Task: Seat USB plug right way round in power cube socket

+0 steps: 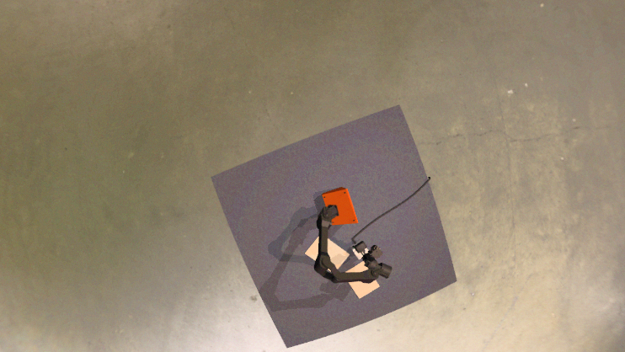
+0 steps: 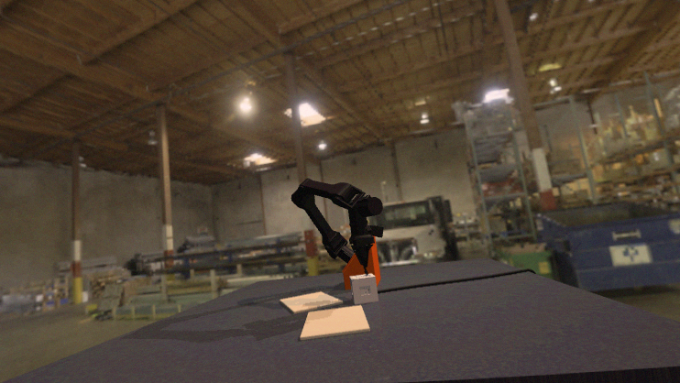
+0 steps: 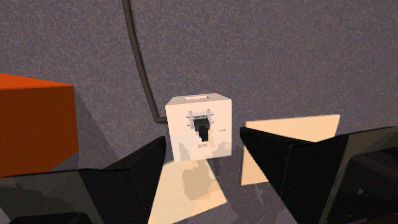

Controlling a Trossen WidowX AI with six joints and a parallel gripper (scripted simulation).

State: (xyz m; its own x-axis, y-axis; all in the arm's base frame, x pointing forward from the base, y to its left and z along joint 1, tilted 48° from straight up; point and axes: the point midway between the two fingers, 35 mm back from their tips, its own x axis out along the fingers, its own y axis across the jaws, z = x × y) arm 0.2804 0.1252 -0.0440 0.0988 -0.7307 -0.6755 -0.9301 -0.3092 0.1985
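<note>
Right now the black USB plug is 20 mm below my gripper tip.
</note>
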